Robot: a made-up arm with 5 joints.
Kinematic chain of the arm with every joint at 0, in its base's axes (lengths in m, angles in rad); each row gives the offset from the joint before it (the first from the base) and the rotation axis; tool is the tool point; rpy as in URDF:
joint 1: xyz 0 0 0.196 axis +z
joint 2: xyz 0 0 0 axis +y
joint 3: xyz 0.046 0 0.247 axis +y
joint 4: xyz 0.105 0 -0.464 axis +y
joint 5: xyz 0.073 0 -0.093 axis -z
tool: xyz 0 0 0 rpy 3.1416 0 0
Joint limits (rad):
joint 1: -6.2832..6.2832
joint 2: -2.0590..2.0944
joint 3: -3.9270..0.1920
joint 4: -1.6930..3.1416
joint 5: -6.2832..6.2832
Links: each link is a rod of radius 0.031 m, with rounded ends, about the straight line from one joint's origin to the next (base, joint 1, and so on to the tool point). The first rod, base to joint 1, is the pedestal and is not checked.
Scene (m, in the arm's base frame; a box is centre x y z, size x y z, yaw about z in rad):
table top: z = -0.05
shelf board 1: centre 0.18 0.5 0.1 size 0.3 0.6 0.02 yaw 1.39
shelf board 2: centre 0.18 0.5 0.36 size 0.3 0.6 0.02 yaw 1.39
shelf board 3: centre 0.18 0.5 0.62 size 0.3 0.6 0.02 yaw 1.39
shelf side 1: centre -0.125 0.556 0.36 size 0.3 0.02 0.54 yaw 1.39
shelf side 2: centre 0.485 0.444 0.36 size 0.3 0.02 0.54 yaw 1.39
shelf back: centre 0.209 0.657 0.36 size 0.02 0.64 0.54 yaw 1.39
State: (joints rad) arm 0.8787 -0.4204 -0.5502 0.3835 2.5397
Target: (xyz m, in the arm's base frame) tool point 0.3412 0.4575 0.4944
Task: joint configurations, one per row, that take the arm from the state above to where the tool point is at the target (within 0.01 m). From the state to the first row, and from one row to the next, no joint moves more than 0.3 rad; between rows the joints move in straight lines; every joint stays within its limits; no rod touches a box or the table.
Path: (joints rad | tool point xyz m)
1: 0.7917 -0.6764 -0.4060 0.6484 2.5397 | 0.3131 0.3171 0.2387
2: 0.7046 -0.9325 -0.2618 0.9132 2.5397 | 0.3010 0.2559 0.2381
3: 0.6176 -1.1885 -0.1176 1.1781 2.5397 | 0.2834 0.2013 0.2279
4: 0.6071 -1.2007 -0.2185 0.9402 2.5397 | 0.3027 0.2103 0.3131
5: 0.5966 -1.2129 -0.3193 0.7023 2.5397 | 0.3064 0.2081 0.4037
6: 0.5861 -1.2251 -0.4202 0.4644 2.5397 | 0.2931 0.1946 0.4944
7: 0.6720 -0.9852 -0.5993 0.4247 2.5397 | 0.3103 0.2469 0.5120
8: 0.7580 -0.7453 -0.7784 0.3850 2.5397 | 0.3266 0.3092 0.5191
9: 0.8440 -0.5053 -0.9575 0.3453 2.5397 | 0.3381 0.3803 0.5137
10: 0.9300 -0.2654 -1.1365 0.3056 2.5397 | 0.3412 0.4575 0.4944

